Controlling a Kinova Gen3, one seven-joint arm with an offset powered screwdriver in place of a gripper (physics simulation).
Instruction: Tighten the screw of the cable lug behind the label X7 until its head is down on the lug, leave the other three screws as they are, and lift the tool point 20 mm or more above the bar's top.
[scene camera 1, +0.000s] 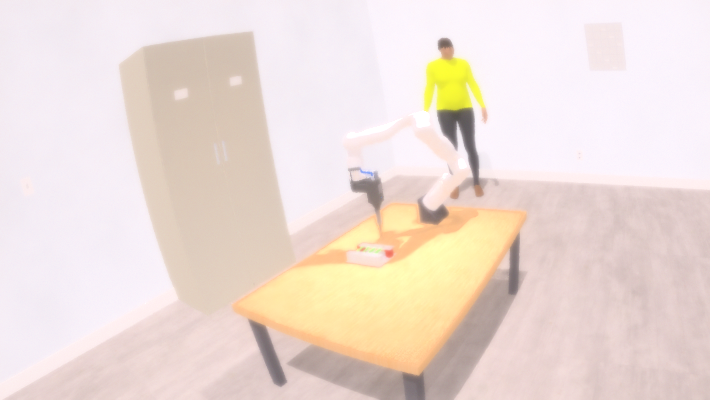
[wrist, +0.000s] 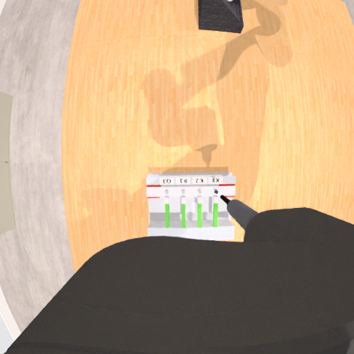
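Seen in the pictures: hand at its tool point: (scene camera 1: 381, 237); arm's base at its link origin: (scene camera 1: 430, 203).
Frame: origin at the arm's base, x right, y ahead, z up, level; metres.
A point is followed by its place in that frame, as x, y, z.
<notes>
The white terminal block (scene camera 1: 367, 258) @(0.090, 0.547, -0.058) (wrist: 190, 232) lies on the table, with four green cables running to lugs on its bar (wrist: 191, 192). In the wrist view the labels read upside down. The label X7 (wrist: 215, 180) is at the right end, and the dark X7 screw (wrist: 216, 191) is beside it. The other three screws (wrist: 199, 191) (wrist: 183, 191) (wrist: 166, 191) look pale grey. My screwdriver tool (scene camera 1: 381, 236) @(0.061, 0.451, 0.008) (wrist: 223, 197) has no fingers. Its black tip shows just right of and below the X7 screw in the wrist view, apart from it. Its exact height and the screw's gap are too small to tell.
The wooden table (scene camera 1: 340, 310) @(0.007, 0.914, -0.092) (wrist: 110, 65) carries the arm's dark base (scene camera 1: 433, 212) @(-0.030, 0.038, -0.034) (wrist: 220, 17). A red part (scene camera 1: 389, 253) @(0.026, 0.462, -0.069) is at the block's end. A tall beige cabinet (scene camera 1: 200, 175) stands left of the table. A person in a yellow top (scene camera 1: 453, 85) stands behind the arm.
</notes>
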